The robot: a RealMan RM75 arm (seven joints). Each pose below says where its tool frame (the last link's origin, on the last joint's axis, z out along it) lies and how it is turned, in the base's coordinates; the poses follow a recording.
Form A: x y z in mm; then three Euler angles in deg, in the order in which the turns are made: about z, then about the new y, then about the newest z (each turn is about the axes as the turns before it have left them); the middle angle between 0 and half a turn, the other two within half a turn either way.
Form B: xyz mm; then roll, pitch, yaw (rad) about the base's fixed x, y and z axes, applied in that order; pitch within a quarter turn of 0, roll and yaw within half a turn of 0. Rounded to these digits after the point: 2 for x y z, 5 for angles.
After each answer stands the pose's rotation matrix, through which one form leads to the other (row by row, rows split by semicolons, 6 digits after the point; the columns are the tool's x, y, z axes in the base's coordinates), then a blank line. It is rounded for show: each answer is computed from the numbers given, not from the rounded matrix.
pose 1, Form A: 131.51 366.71 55.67 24.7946 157.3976 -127.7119
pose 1, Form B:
131.51 366.71 55.67 -2.82344 -0.23732 -0.51810
0.844413 -0.406488 0.348905; -0.481350 -0.861582 0.161177; 0.235094 -0.304045 -0.923194

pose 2, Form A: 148.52 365.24 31.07 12.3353 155.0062 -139.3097
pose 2, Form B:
148.52 365.24 31.07 -2.84653 -0.32612 -0.54378
0.810654 -0.415288 0.412766; -0.490103 -0.866979 0.090264; 0.320374 -0.275471 -0.906354

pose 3, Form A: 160.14 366.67 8.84 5.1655 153.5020 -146.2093
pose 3, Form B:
160.14 366.67 8.84 -2.87112 -0.37987 -0.55191
0.790822 -0.420891 0.444355; -0.486938 -0.872512 0.040170; 0.370798 -0.248140 -0.894950

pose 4, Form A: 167.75 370.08 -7.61 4.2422 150.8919 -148.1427
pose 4, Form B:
167.75 370.08 -7.61 -2.85577 -0.42594 -0.54419
0.779103 -0.397052 0.485126; -0.471465 -0.881150 0.035985; 0.413181 -0.256756 -0.873703

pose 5, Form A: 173.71 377.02 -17.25 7.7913 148.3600 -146.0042
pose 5, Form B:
173.71 377.02 -17.25 -2.80981 -0.44995 -0.53395
0.775128 -0.359235 0.519738; -0.458282 -0.885957 0.071115; 0.434918 -0.293310 -0.851361

